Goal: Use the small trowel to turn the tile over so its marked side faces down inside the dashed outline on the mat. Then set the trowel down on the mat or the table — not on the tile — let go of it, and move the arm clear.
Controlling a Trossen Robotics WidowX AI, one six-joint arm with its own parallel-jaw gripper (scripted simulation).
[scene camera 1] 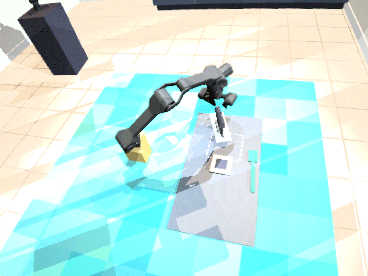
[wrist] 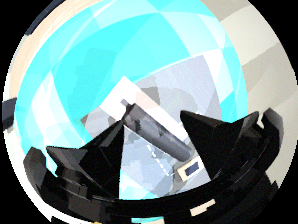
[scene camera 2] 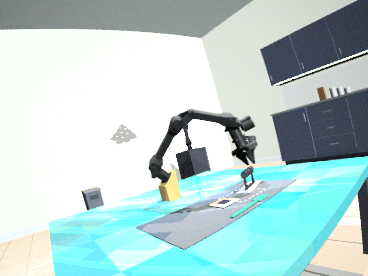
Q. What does my gripper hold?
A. Nothing.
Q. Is my gripper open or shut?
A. Open.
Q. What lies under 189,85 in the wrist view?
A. A grey mat.
